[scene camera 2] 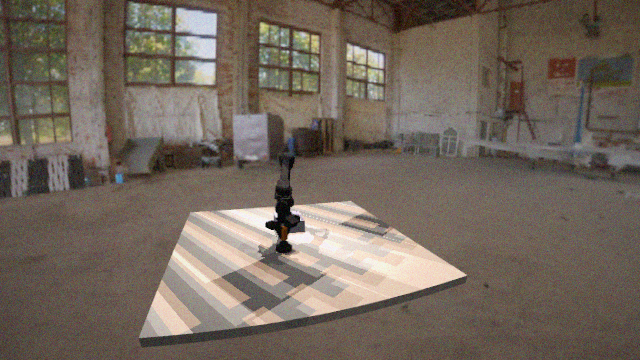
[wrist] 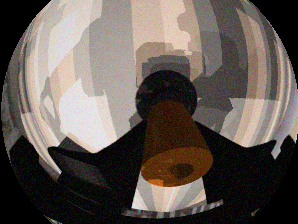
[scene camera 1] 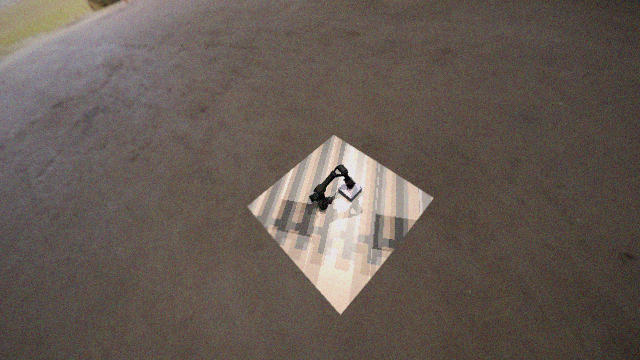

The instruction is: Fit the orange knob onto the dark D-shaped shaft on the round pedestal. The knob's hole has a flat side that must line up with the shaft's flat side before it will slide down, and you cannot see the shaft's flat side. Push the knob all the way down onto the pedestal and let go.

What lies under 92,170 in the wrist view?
My gripper.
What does my gripper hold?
An orange knob.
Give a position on a dark round pedestal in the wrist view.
163,85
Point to an orange knob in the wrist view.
At 175,153
